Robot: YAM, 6 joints.
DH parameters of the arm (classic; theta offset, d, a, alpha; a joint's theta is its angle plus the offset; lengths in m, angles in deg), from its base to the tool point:
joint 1: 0 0.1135 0.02 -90
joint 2: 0 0 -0.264 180
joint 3: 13.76 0 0.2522 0
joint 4: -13.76 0 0.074 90
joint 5: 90 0 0 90
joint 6: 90 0.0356 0 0
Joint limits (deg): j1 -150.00..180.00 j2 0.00..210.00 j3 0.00..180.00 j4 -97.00..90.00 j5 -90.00..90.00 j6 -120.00..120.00
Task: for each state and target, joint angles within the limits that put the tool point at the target. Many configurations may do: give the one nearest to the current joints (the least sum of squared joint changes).
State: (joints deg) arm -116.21 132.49 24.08 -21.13 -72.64 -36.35
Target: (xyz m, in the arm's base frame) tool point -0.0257 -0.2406 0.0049
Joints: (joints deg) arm -104.21 126.35 41.20 -16.81 -73.65 -36.35
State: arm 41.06 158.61 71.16 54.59 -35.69 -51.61
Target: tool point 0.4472 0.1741 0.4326
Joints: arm 19.08 121.29 111.30 57.37 -30.99 -51.61
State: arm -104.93 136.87 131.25 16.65 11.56 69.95
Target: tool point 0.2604 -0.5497 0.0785
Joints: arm -64.14 160.38 126.24 14.99 8.72 69.95
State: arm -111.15 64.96 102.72 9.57 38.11 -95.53
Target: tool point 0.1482 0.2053 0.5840
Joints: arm -130.88 26.68 109.57 11.11 38.85 -95.53
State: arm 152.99 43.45 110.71 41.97 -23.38 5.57
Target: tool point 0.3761 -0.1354 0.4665
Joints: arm 162.39 10.57 104.13 49.47 -25.45 5.57
